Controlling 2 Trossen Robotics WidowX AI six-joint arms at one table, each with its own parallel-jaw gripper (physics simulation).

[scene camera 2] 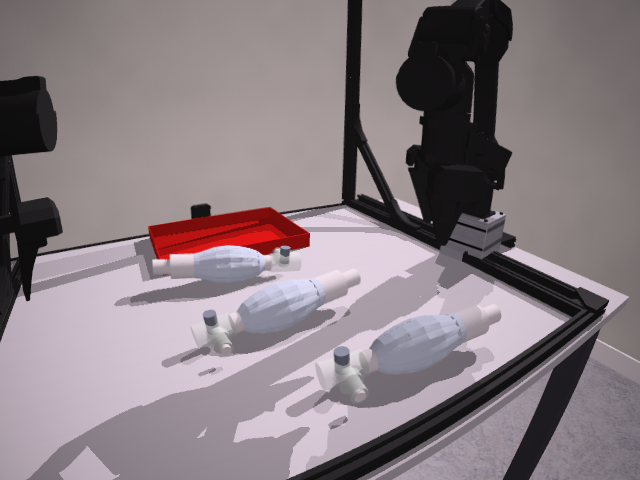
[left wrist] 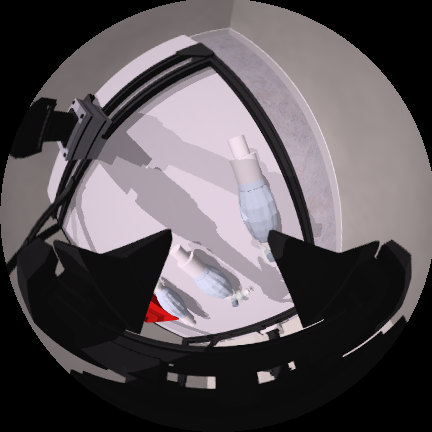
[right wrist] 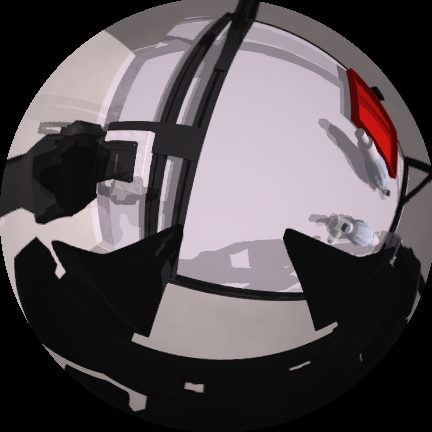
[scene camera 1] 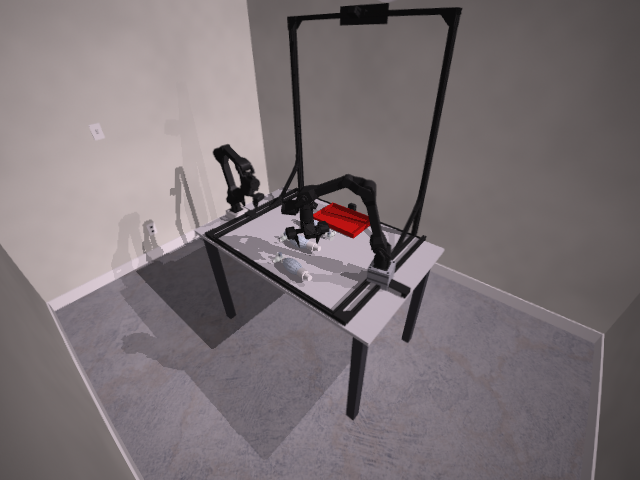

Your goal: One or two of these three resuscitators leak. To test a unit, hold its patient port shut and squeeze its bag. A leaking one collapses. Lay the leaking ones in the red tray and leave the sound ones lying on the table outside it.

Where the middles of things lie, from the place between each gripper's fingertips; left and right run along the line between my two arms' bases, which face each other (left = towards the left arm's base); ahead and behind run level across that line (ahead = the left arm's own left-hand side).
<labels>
I see my right gripper 390 mm to the right of the red tray (scene camera 2: 264, 229), 360 mm past it and 110 mm above it.
Now: left hand 47 cm past the red tray, 14 cm above it and 12 cm to the left of it.
</labels>
